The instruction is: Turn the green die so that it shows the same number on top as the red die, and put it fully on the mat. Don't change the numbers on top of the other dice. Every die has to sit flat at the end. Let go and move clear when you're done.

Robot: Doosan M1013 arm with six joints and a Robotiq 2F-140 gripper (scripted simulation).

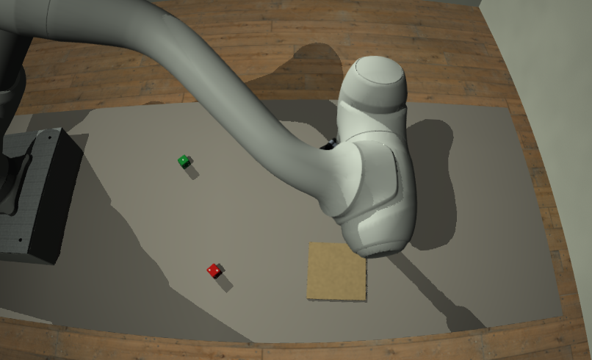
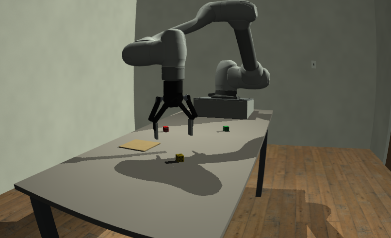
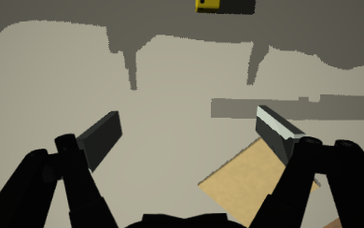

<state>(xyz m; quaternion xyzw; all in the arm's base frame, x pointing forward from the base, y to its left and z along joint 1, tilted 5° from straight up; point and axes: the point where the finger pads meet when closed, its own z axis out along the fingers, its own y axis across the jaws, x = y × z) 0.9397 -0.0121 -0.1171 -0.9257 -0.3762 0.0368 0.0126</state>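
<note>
Right now my hand is 110 mm short of the yellow die, 70 mm to the right of it and 60 mm above it. From my hand the other things lie so: tan mat: 180 mm to the right, 70 mm below, 20 mm behind; then red die: 320 mm behind, 180 mm to the right, 60 mm below; then green die: 420 mm behind, 120 mm to the left, 60 mm below.
</note>
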